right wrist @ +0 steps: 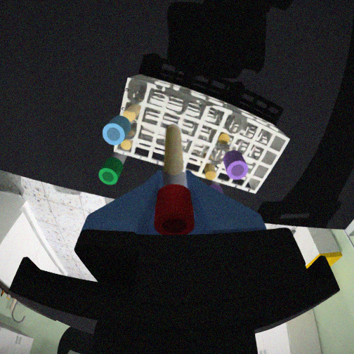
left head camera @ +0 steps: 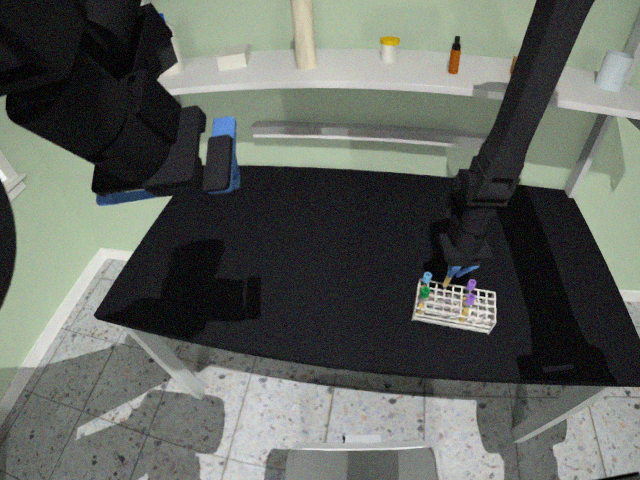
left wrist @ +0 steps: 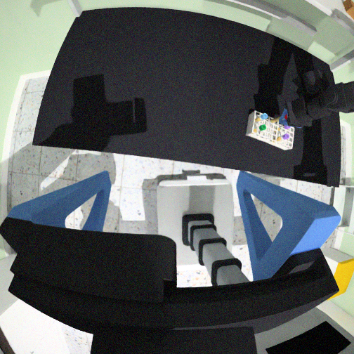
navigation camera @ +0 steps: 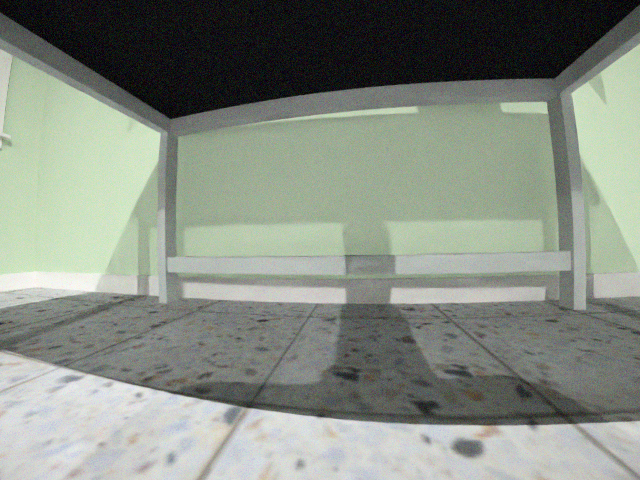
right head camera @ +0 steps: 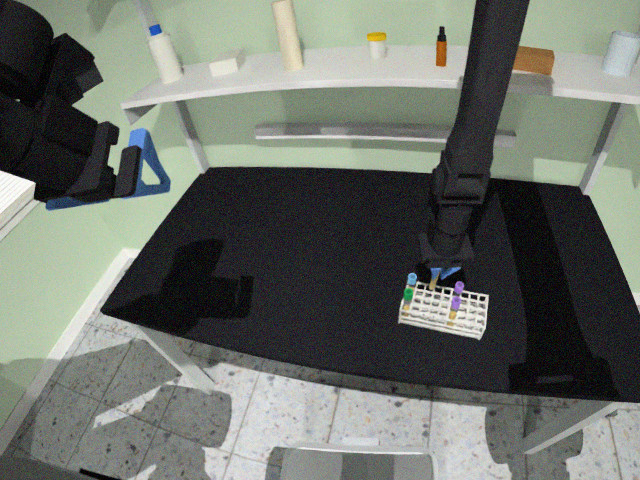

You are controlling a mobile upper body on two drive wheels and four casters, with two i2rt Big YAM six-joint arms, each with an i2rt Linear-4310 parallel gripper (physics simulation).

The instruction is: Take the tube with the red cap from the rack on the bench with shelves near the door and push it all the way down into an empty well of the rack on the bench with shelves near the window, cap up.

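Frame: origin at the left arm's base, x up, y back, z right, level; millimetres.
Where they show: left gripper, fingertip midpoint: [left head camera: 196, 186] [right head camera: 137, 191]; right gripper, fingertip midpoint: [left head camera: 452, 275] [right head camera: 437, 277].
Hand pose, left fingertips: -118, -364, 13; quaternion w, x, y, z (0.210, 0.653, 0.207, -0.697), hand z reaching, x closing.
Each offset is from my left fingertips to the top centre of the thing, as dx, dy, dz. Level surfaces: height alone.
My right gripper [left head camera: 455, 271] [right head camera: 442, 271] [right wrist: 173, 177] is shut on the tube with the red cap @[-337, -187, +393] [left head camera: 446, 282] [right head camera: 433, 282] [right wrist: 173, 150], cap up, its yellowish lower end pointing down at the rack. The white rack @[-473, -166, +424] [left head camera: 449, 324] [right head camera: 442, 331] [left wrist: 270, 142] [right wrist: 286, 140] stands on the black bench. In the head views the tube's lower end shows at the rack's back row, between the blue-capped tube and the purple-capped tubes; whether it is inside a well I cannot tell. My left gripper [left wrist: 173, 177] is open and empty, at the left, well away from the rack.
The rack also holds a light-blue-capped tube @[-411, -199, +344] [left head camera: 427, 277] [right head camera: 412, 279] [right wrist: 116, 131], a green-capped tube @[-411, -157, +333] [left head camera: 424, 292] [right head camera: 408, 294] [right wrist: 110, 171] and two purple-capped tubes. A shelf @[dx -73] [left head camera: 341, 77] [right head camera: 336, 74] with bottles, jars and boxes runs along the wall behind the bench @[dx -530] [left head camera: 310, 248] [right head camera: 310, 248].
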